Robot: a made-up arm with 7 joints.
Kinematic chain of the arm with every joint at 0, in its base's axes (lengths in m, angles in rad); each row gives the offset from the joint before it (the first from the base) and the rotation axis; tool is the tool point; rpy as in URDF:
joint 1: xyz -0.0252 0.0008 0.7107 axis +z
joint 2: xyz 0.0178 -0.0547 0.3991 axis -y
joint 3: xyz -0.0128 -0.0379 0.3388 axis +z
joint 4: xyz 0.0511 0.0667 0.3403 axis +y
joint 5: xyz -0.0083 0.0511 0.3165 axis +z
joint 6: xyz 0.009 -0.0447 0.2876 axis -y
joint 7: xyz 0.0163 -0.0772 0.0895 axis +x
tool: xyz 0.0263 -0.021 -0.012 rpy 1.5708 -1.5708 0
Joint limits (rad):
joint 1: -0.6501..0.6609
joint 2: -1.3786..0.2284
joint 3: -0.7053..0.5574
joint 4: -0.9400..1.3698
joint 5: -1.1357..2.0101
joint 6: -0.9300..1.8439
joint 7: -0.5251..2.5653
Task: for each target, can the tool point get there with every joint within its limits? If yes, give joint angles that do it. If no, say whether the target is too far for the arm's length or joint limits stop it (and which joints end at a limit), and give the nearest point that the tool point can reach.
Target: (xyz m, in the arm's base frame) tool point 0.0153 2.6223 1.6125
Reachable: no: too far | nearest point 0.5258 1.0146 1.4317 | short by 1.696 m
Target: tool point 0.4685 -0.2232 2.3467
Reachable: yes | joints -0.5075 -0.2284 0.4316 0.1535 0.4784 -0.3006 -0.2523
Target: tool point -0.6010 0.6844 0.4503
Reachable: no: joint limits stop it (at a limit: joint 1, joint 2, joint 3, joint 4, joint 7) | nearest point 0.3013 0.8026 0.7492 | short by 0.958 m
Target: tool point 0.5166 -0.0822 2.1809
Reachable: yes | joints -0.2736 -0.8613 -0.2184 -0.7468 -0.6353 1.2249 1.6791
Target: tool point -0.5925 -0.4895 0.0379
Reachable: no: joint limits stop it (at a limit: joint 1, joint 2, joint 3, joint 4, joint 7) | nearest point 0.3059 -0.8293 0.6295 | short by 1.128 m
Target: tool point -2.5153 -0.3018 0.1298
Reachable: no: too far | nearest point -0.8211 -0.0959 1.8795 | short by 2.444 m
